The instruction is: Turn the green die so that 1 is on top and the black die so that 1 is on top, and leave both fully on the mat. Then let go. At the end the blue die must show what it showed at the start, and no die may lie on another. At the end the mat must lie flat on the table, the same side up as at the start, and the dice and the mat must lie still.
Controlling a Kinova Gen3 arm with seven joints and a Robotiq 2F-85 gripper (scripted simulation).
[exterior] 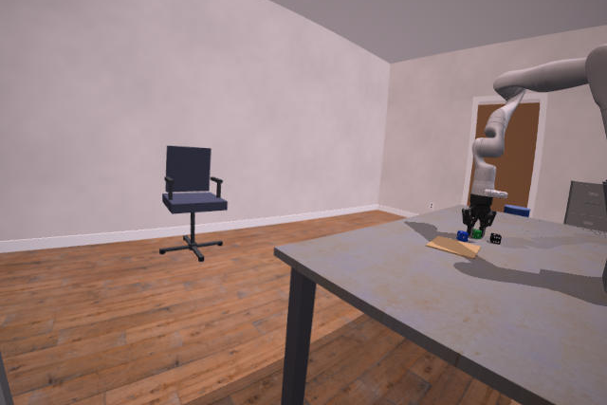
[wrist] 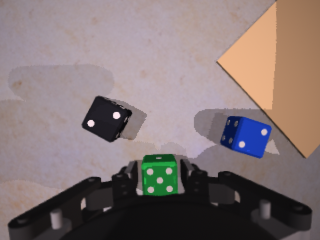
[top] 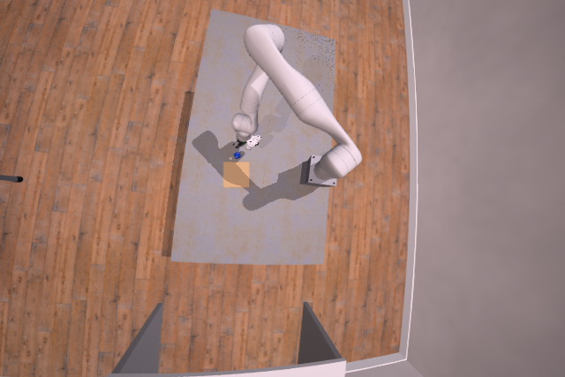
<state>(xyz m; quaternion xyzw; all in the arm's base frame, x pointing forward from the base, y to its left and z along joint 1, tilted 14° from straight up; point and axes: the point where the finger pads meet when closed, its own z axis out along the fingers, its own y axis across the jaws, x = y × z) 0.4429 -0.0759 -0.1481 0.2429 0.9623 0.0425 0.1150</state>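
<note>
Right now my hand is right at the green die. The rest, counted from my hand: black die 70 mm behind, 10 mm to the right; then blue die 90 mm to the left, 10 mm ahead; then tan mat 190 mm to the left, 20 mm below, 10 mm behind.
</note>
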